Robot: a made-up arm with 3 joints. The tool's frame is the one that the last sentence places.
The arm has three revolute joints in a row. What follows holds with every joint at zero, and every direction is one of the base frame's. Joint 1 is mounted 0.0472 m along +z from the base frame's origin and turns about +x. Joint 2 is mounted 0.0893 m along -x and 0.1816 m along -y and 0.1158 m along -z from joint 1 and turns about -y. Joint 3 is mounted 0.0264 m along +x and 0.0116 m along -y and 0.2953 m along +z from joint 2 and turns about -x. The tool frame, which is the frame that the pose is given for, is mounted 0.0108 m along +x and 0.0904 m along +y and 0.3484 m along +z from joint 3; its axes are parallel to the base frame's.
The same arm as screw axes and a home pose.
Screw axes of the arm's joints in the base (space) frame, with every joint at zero. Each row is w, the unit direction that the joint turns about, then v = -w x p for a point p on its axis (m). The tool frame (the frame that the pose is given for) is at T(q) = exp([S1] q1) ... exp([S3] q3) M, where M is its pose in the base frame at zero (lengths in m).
S1 = (1, 0, 0, 0, 0.0472, 0)
S2 = (0, -1, 0, -0.0686, 0, 0.0893)
S3 = (-1, 0, 0, 0, -0.2267, -0.1932)
M =
1 0 0 -0.0521
0 1 0 -0.1028
0 0 1 0.5751
0 0 0 1

